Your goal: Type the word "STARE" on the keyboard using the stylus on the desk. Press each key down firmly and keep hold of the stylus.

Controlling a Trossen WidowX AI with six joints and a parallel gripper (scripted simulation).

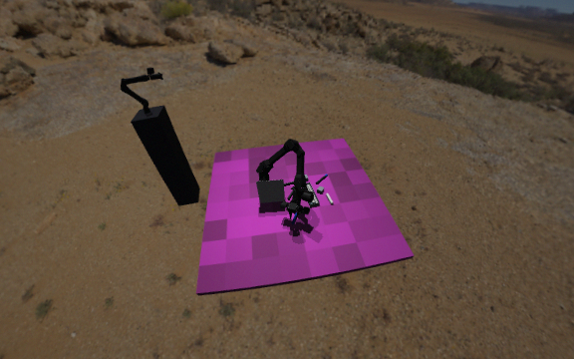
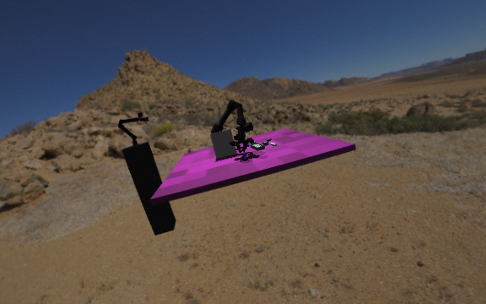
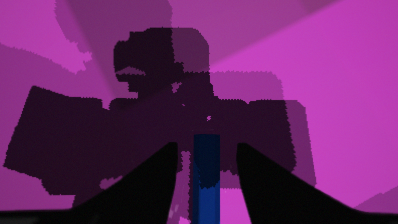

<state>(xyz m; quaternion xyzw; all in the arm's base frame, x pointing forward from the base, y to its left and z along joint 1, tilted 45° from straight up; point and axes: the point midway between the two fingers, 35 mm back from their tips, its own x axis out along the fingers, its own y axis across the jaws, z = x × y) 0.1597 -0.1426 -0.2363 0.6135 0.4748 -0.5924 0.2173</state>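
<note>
Right now the blue hexagonal stylus is 4 cm ahead of my gripper tip, 6 cm to the left of it and 4 cm below it. The rest, counted from my gripper tip: white cylinder (31 cm ahead, 14 cm to the left, 3 cm below); then grey block (27 cm ahead, 24 cm to the left, 3 cm below).
</note>
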